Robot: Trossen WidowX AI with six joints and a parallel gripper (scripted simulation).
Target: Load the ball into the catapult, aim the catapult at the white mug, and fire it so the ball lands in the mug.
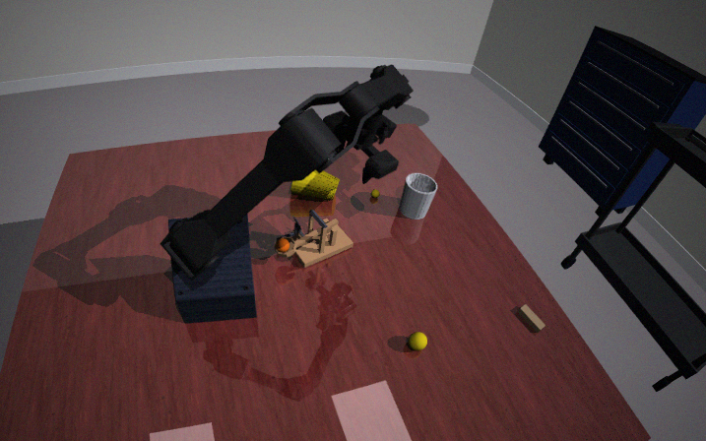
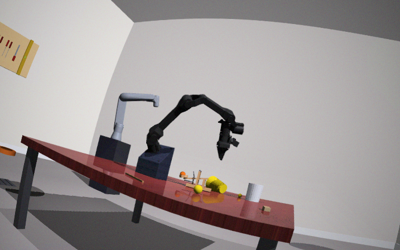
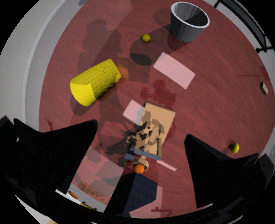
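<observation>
The orange ball is 17 cm behind my gripper tip, 14 cm below it and 6 cm to the right of it. From my gripper tip the other things lie so: white mug: 24 cm ahead, 17 cm below, 2 cm to the left; wooden catapult: 14 cm below, 11 cm behind, 4 cm to the right; small yellow ball: 18 cm below, 15 cm ahead, 10 cm to the left.
</observation>
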